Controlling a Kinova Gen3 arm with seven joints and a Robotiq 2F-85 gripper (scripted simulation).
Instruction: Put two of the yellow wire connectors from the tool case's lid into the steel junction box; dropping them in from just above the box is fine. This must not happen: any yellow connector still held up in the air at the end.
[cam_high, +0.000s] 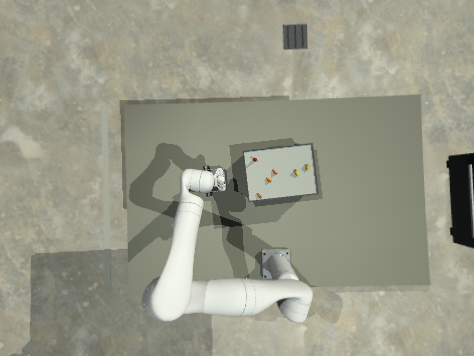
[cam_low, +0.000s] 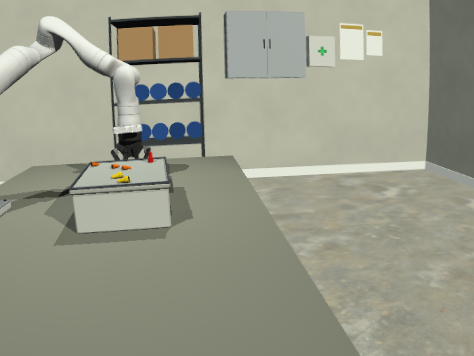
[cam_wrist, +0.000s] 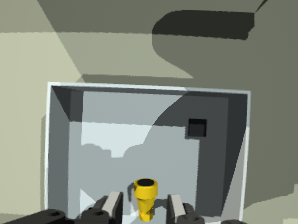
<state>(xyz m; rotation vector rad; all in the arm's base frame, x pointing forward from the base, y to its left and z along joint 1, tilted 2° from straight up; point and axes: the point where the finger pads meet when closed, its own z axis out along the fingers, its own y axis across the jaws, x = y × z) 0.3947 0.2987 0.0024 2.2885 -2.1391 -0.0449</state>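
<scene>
Right now my hand is 2 cm to the left of the steel junction box and 3 cm above it. Also, from my hand: tool case: 3 cm ahead, 31 cm to the right, 4 cm above; red connector: 8 cm ahead, 20 cm to the right, 8 cm above.
</scene>
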